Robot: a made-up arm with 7 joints. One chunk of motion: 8 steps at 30 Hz.
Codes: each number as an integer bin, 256 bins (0 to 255) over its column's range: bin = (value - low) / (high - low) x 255, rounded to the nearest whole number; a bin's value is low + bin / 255 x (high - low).
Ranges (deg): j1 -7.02..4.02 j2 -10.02..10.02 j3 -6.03..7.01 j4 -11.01..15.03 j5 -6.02..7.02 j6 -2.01..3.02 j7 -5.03..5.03
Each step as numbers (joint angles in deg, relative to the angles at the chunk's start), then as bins.
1 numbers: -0.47 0.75 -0.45 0.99 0.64 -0.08 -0.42
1 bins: 151 137 109 118 130 98 117
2 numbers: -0.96 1.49 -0.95 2.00 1.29 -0.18 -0.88
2 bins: 140 146 99 127 143 93 105
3 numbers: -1.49 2.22 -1.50 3.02 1.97 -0.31 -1.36
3 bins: 128 156 89 137 156 86 93
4 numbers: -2.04 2.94 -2.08 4.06 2.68 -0.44 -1.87
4 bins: 115 165 77 148 170 80 80
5 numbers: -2.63 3.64 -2.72 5.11 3.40 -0.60 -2.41
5 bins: 101 174 65 158 184 71 66
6 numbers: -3.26 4.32 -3.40 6.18 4.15 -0.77 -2.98
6 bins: 87 182 51 168 199 63 52
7 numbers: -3.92 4.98 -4.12 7.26 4.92 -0.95 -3.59
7 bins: 72 191 37 179 214 54 37
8 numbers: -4.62 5.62 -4.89 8.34 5.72 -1.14 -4.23
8 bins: 55 199 22 189 230 44 20
